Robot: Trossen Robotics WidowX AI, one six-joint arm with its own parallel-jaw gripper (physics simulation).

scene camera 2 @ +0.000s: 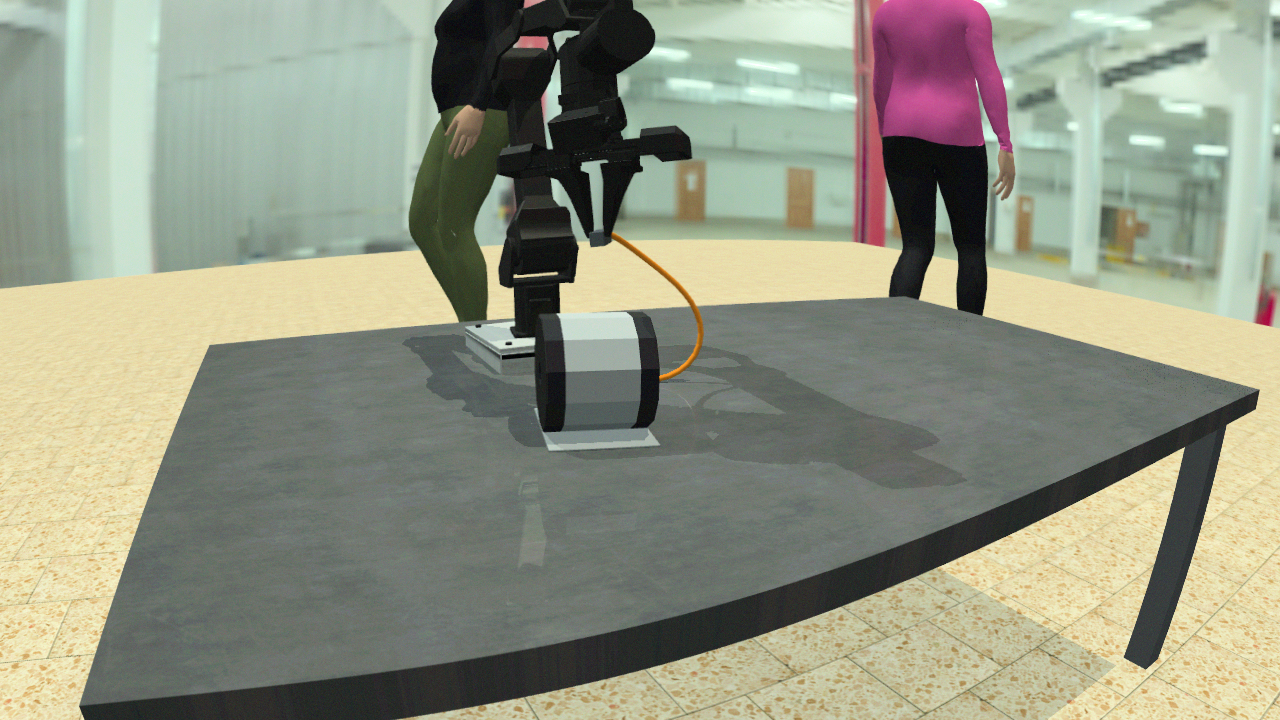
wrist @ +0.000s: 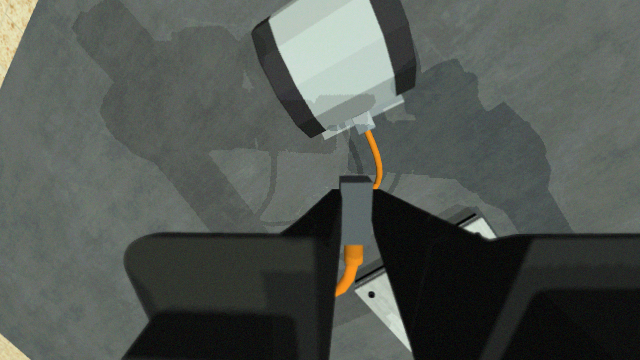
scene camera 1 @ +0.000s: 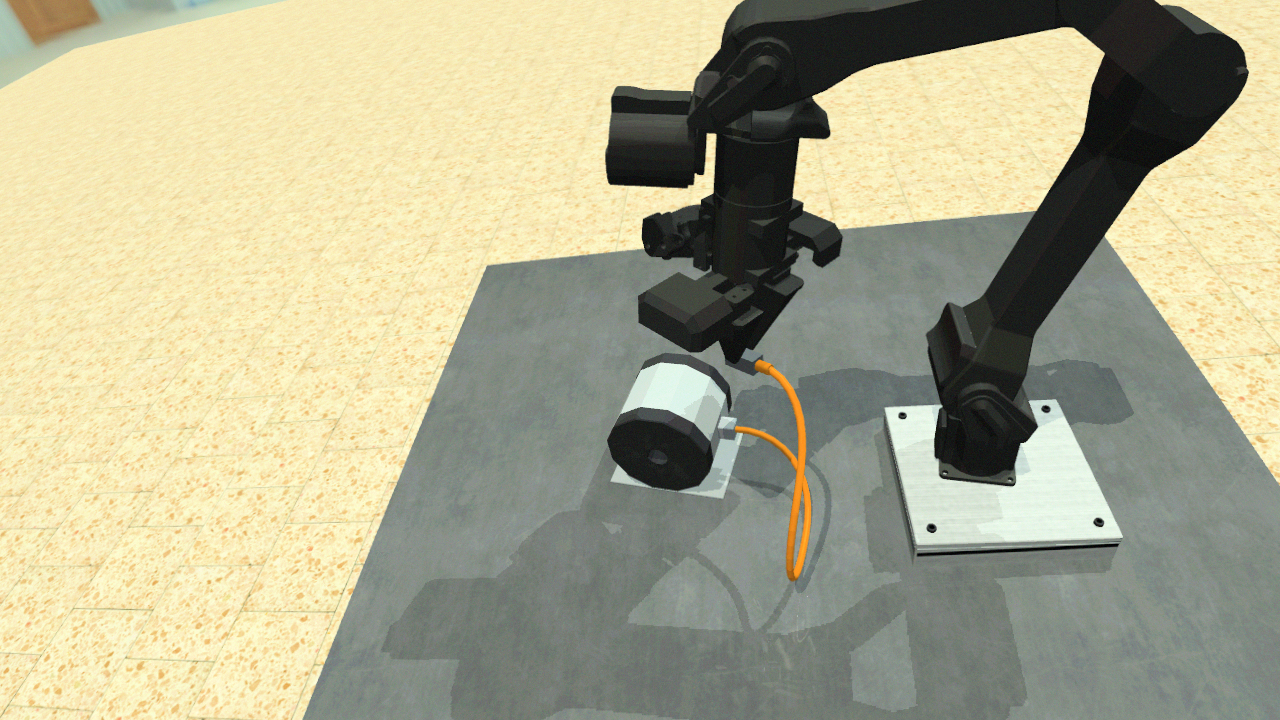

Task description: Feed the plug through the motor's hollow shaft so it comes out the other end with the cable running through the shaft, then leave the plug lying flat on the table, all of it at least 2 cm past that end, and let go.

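Frame: origin at the arm's base, x ahead, y left, z up, level; millimetres.
Seen in the pictures: gripper, fingertip midpoint: (scene camera 2: 598,237) (wrist: 354,198) (scene camera 1: 738,356); arm's base, link origin: (scene camera 1: 975,456).
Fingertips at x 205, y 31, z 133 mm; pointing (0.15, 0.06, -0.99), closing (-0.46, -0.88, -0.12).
Observation:
Pixels of each thing's middle, then the offset from my fingertips to it. "*": a spot on its surface instead. Level surfaces: height alone.
- grey plug, body centre: (wrist: 354,209) (scene camera 1: 743,359) (scene camera 2: 600,237) dy +3, dx -5, dz -1 mm
- motor, body centre: (scene camera 2: 592,371) (wrist: 337,62) (scene camera 1: 674,422) dy -20, dx +78, dz -113 mm
- small side block, surface spot: (wrist: 363,122) (scene camera 1: 726,422) * dy -19, dx +24, dz -104 mm
- motor's pale foot plate, body centre: (scene camera 2: 593,426) (scene camera 1: 678,455) dy -21, dx +81, dz -162 mm
- grey table, surface height: dz -163 mm
My gripper (scene camera 1: 739,356) (scene camera 2: 599,233) (wrist: 354,198) is shut on the grey plug (scene camera 1: 747,364) (scene camera 2: 598,239) (wrist: 356,215), held upright-fingered above the motor's height, on the arm-base side. The motor (scene camera 1: 677,399) (scene camera 2: 601,358) (wrist: 335,55) has a white body and black end caps and lies on its side. Its shaft opening (scene camera 1: 658,456) shows in the near end cap in scene camera 1; the other end's opening is hidden. The orange cable (scene camera 1: 802,429) (scene camera 2: 697,313) (wrist: 378,160) loops outside the motor from the plug to a small side block (scene camera 1: 727,428) (wrist: 363,122). The plug is outside the shaft.
The motor's pale foot plate (scene camera 1: 714,488) (scene camera 2: 601,440) rests on the grey table (scene camera 1: 501,376) (scene camera 2: 358,537) (wrist: 50,150). The arm's silver base plate (scene camera 1: 1011,523) (wrist: 382,305) is beyond the cable loop. Two people stand behind the table in scene camera 2.

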